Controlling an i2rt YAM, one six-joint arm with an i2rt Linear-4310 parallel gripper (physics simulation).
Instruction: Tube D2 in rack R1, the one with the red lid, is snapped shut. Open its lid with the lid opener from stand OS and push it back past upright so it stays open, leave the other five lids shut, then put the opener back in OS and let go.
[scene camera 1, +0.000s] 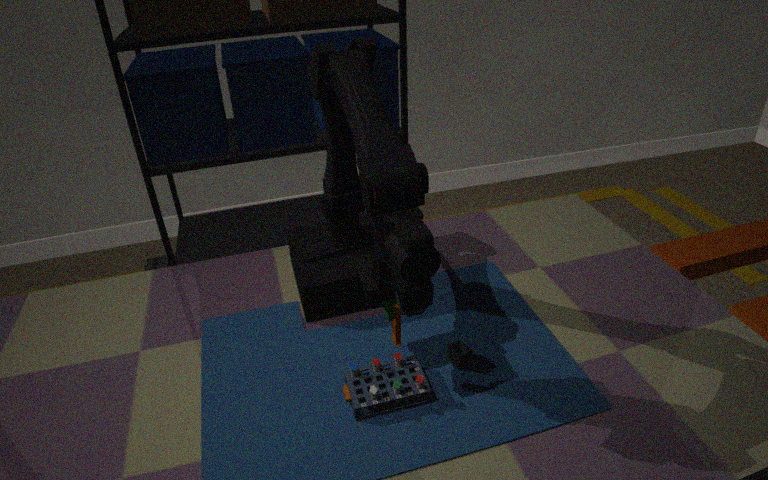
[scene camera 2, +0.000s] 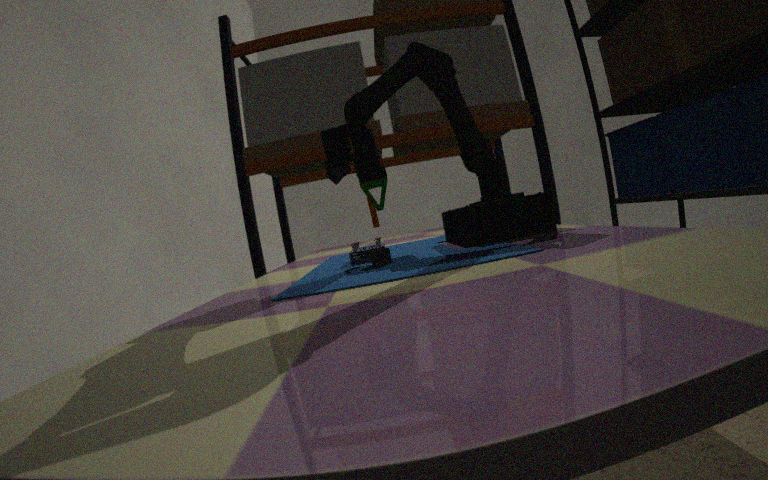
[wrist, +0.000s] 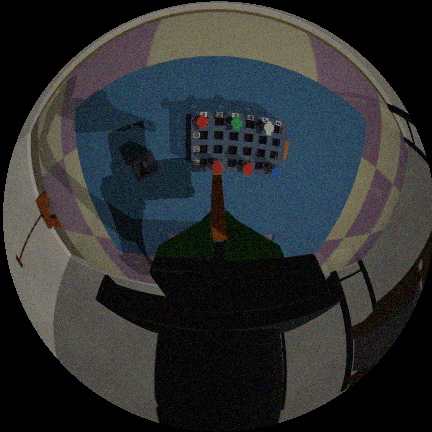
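Pixels of known places: gripper, fingertip midpoint: (scene camera 1: 392, 318) (scene camera 2: 380, 210) (wrist: 218, 216); arm's base, origin of the base link: (scene camera 1: 346, 243) (scene camera 2: 494, 202).
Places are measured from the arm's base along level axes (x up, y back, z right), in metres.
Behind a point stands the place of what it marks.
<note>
Rack R1 (scene camera 1: 392, 404) {x -0.080, y -0.378, z 0.056 m} (scene camera 2: 371, 258) (wrist: 282, 137) {x -0.058, y -0.356, z 0.111 m} is a dark grid block on the blue mat (scene camera 1: 263, 381) {x -0.088, y -0.235, z 0.242 m} (scene camera 2: 325, 281) {x -0.088, y -0.447, z -0.184 m} (wrist: 322, 169) {x -0.088, y -0.301, z 0.223 m}. It holds several small tubes. The red-lidded tube D2 (scene camera 1: 398, 357) {x -0.038, y -0.322, z 0.020 m} (wrist: 217, 165) {x -0.038, y -0.321, z 0.020 m} stands in the row nearest the arm. I cannot tell how far its lid is tipped. My gripper (scene camera 1: 393, 310) {x 0.030, y -0.298, z 0.019 m} (scene camera 2: 376, 204) {x 0.030, y -0.298, z 0.019 m} (wrist: 219, 229) {x 0.030, y -0.298, z 0.019 m} has green fingers and is shut on the orange lid opener (scene camera 1: 396, 329) {x 0.027, y -0.323, z 0.023 m} (scene camera 2: 374, 216) {x 0.018, y -0.316, z 0.015 m} (wrist: 217, 201) {x 0.046, y -0.325, z 0.020 m}. The opener hangs point down, with its tip just above and behind D2. The dark stand OS (scene camera 1: 473, 362) (wrist: 142, 165) sits in shadow to the rack's right in scene camera 1.
The other lids are red (scene camera 1: 375, 362) {x -0.040, y -0.316, z 0.059 m} (wrist: 247, 169) {x -0.040, y -0.314, z 0.058 m}, blue (scene camera 1: 354, 368) {x -0.040, y -0.314, z 0.096 m} (wrist: 275, 172) {x -0.040, y -0.309, z 0.096 m}, red (scene camera 1: 419, 379) {x -0.040, y -0.380, z 0.008 m} (wrist: 202, 120) {x -0.040, y -0.380, z 0.008 m}, green (scene camera 1: 396, 384) {x -0.040, y -0.374, z 0.046 m} (wrist: 236, 123) {x -0.040, y -0.373, z 0.046 m} and white (scene camera 1: 374, 390) {x -0.040, y -0.372, z 0.083 m} (wrist: 268, 127) {x -0.040, y -0.370, z 0.084 m}. The arm's black base (scene camera 1: 334, 286) {x -0.015, y -0.117, z 0.066 m} (scene camera 2: 501, 219) {x -0.041, y -0.044, z -0.107 m} stands behind the mat. A shelf unit (scene camera 1: 403, 71) stands behind it.
</note>
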